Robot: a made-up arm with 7 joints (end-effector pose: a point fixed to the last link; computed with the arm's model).
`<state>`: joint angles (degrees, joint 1 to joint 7).
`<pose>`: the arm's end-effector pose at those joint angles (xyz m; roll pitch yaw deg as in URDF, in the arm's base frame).
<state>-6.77 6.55 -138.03 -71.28 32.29 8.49 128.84</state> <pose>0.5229 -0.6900 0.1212 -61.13 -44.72 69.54</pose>
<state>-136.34 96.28 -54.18 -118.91 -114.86 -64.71 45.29</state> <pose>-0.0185 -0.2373 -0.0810 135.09 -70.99 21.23</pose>
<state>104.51 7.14 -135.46 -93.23 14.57 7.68 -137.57</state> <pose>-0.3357 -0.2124 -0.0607 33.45 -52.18 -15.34</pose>
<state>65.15 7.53 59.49 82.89 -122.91 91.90 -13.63</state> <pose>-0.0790 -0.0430 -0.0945 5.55 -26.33 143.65</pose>
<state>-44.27 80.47 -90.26 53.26 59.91 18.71 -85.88</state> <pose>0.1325 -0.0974 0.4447 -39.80 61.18 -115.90</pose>
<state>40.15 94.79 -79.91 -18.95 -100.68 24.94 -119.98</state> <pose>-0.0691 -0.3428 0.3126 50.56 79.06 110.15</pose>
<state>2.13 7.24 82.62 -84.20 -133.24 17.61 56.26</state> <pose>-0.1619 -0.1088 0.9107 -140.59 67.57 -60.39</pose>
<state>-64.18 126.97 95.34 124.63 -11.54 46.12 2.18</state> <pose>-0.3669 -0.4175 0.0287 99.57 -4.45 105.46</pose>
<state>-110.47 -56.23 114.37 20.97 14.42 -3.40 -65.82</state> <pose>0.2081 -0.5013 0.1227 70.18 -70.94 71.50</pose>
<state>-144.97 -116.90 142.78 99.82 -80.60 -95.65 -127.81</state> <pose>-0.0308 -0.5182 0.3609 -94.42 -66.49 -12.26</pose>
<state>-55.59 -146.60 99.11 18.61 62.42 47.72 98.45</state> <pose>-0.5702 0.0047 -0.5707 -22.66 -49.13 -162.39</pose>
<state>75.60 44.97 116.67 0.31 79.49 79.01 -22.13</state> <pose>0.0328 -0.0028 0.7680 121.54 43.72 49.30</pose>
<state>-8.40 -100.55 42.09 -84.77 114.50 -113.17 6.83</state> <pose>-0.3817 0.3204 0.3725 -146.93 -51.09 114.70</pose>
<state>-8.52 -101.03 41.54 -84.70 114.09 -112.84 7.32</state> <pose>-0.3781 0.3193 0.3722 -147.68 -51.45 115.23</pose>
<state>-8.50 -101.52 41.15 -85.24 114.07 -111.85 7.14</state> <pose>-0.3772 0.3165 0.3703 -147.78 -52.77 114.59</pose>
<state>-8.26 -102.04 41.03 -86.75 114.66 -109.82 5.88</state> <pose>-0.3812 0.3112 0.3658 -146.61 -55.57 111.85</pose>
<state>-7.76 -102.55 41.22 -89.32 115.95 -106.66 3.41</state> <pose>-0.3916 0.3043 0.3588 -142.95 -59.71 105.69</pose>
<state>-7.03 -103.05 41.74 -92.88 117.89 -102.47 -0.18</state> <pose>-0.4100 0.2971 0.3507 -134.55 -64.33 93.96</pose>
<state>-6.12 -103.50 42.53 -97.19 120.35 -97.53 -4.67</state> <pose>-0.4365 0.2914 0.3444 -118.93 -67.49 74.36</pose>
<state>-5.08 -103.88 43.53 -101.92 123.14 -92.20 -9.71</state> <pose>-0.4690 0.2883 0.3434 -99.19 -66.90 50.24</pose>
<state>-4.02 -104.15 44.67 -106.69 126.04 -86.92 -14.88</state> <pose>-0.5038 0.2878 0.3502 -84.49 -62.35 31.14</pose>
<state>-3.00 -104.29 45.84 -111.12 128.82 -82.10 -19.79</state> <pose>-0.5359 0.2891 0.3643 -77.33 -55.93 19.85</pose>
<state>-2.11 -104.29 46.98 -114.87 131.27 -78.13 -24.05</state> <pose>-0.5617 0.2912 0.3828 -74.95 -49.56 13.99</pose>
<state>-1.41 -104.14 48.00 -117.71 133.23 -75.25 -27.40</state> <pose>-0.5798 0.2932 0.4013 -74.82 -44.33 11.24</pose>
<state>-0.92 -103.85 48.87 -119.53 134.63 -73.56 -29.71</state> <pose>-0.5907 0.2947 0.4162 -75.57 -40.72 10.36</pose>
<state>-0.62 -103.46 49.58 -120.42 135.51 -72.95 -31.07</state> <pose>-0.5964 0.2956 0.4260 -76.56 -38.71 10.61</pose>
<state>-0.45 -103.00 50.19 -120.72 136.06 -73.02 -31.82</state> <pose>-0.5992 0.2961 0.4322 -77.58 -37.71 11.47</pose>
